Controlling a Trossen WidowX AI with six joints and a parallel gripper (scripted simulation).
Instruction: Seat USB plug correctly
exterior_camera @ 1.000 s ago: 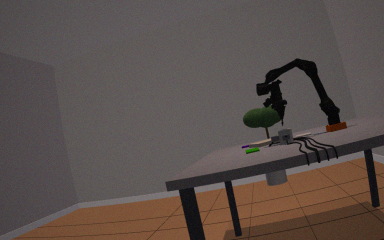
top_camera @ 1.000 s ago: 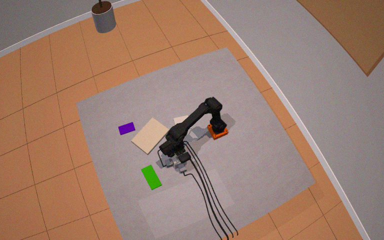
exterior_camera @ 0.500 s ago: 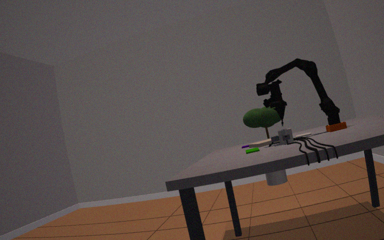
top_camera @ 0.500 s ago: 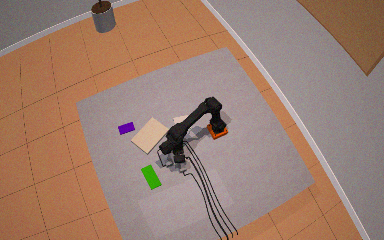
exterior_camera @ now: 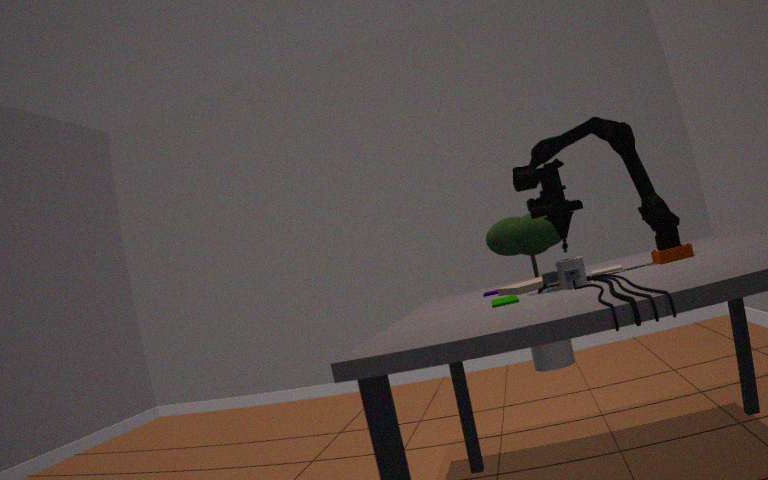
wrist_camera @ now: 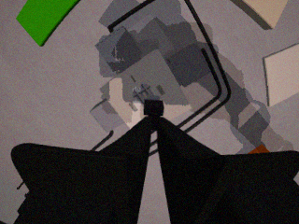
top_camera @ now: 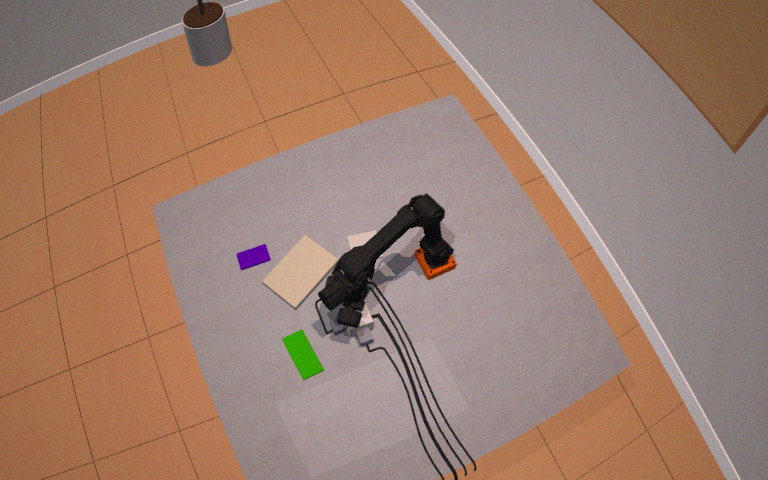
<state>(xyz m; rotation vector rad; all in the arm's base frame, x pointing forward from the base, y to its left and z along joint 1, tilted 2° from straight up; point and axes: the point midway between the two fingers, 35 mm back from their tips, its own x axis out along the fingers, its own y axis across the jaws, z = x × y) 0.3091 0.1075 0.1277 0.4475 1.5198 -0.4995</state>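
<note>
My gripper tip is now 2 cm above the dark USB plug. Also, from my gripper tip: green flat block (20 cm ahead, 13 cm below, 5 cm to the left); then beige board (22 cm to the right, 12 cm below, 12 cm ahead); then purple block (33 cm to the right, 25 cm ahead, 13 cm below).
</note>
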